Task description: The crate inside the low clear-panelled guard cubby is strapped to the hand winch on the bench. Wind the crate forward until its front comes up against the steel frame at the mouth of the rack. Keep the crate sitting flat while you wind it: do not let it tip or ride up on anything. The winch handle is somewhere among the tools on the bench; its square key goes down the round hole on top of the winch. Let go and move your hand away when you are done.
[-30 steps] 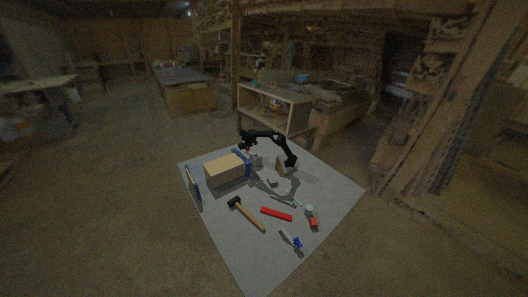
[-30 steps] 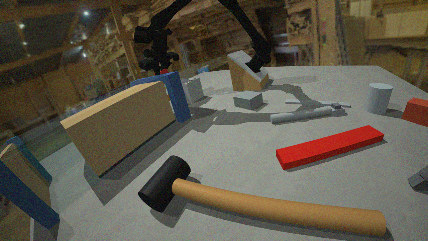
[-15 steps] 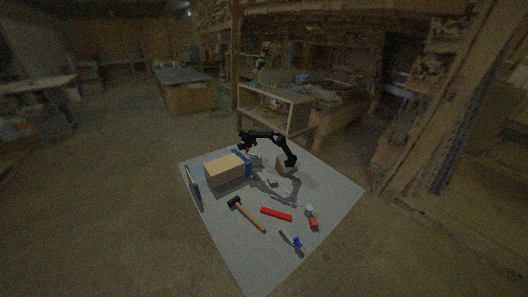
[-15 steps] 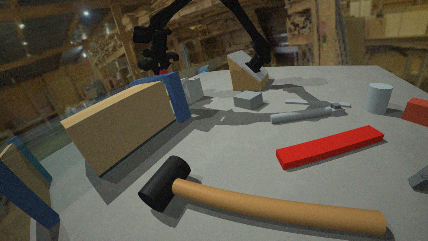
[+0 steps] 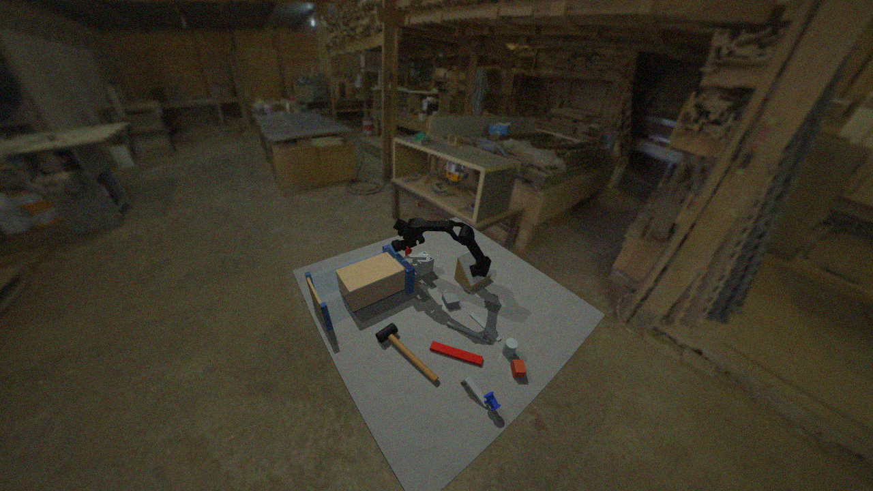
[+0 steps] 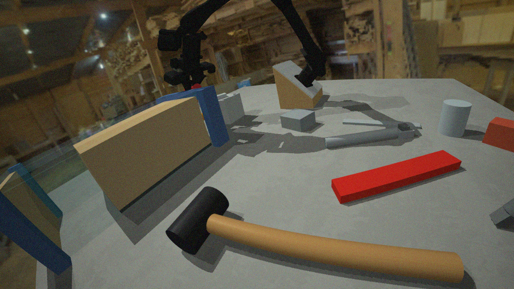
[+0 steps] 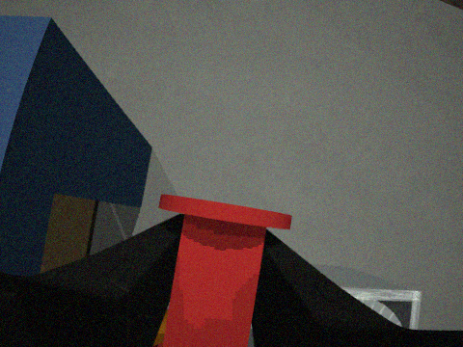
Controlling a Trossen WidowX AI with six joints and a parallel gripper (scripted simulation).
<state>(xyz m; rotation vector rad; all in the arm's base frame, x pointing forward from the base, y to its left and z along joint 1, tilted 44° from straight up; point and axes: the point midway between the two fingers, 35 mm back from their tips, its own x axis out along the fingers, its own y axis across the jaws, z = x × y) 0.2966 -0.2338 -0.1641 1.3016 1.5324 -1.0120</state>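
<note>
Now: gripper tip 3 cm to the right of the winch handle with red knob, 3 cm past it and 3 cm above it. The rest, counted from my gripper tip: grey block: 36 cm to the left, 12 cm below, 8 cm behind; then winch: 10 cm below, 10 cm behind, 5 cm to the left; then flat grey strip: 58 cm to the left, 13 cm below, 13 cm behind.
</note>
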